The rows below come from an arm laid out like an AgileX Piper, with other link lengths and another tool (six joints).
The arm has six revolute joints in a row. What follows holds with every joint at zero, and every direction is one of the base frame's.
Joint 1 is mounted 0.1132 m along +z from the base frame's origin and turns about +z.
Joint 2 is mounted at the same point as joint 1 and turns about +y.
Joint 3 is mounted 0.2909 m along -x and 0.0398 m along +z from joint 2 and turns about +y.
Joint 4 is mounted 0.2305 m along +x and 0.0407 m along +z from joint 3 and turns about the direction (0.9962, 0, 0.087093).
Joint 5 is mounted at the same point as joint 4 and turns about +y.
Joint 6 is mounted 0.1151 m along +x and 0.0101 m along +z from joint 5 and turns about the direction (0.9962, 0, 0.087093).
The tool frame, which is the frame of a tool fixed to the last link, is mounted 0.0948 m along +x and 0.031 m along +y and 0.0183 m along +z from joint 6; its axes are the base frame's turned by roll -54.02, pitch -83.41 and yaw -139.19 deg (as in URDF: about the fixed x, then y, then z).
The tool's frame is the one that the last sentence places.
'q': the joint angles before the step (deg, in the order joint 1, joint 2, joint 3, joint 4, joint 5, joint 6). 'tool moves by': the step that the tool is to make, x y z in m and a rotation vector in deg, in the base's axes. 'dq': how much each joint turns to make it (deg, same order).
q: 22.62 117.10 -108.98 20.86 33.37 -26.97
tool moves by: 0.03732 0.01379 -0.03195 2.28 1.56 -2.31
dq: 0.00 9.61 -9.06 -0.26 -0.75 3.69
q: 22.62 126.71 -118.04 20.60 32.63 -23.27
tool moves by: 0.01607 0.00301 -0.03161 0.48 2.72 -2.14
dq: 0.00 5.12 -3.31 -1.60 -0.19 3.86
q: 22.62 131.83 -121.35 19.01 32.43 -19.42
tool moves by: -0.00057 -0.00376 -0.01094 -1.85 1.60 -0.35
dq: 0.00 0.65 -0.45 -2.63 1.76 1.89
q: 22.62 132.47 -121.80 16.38 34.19 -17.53
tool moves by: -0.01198 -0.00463 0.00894 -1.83 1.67 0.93
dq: 0.00 -2.04 -0.05 -1.60 4.40 0.59
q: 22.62 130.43 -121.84 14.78 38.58 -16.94
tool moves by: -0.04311 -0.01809 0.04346 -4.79 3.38 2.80
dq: 0.00 -7.82 -0.07 -3.29 13.15 0.24
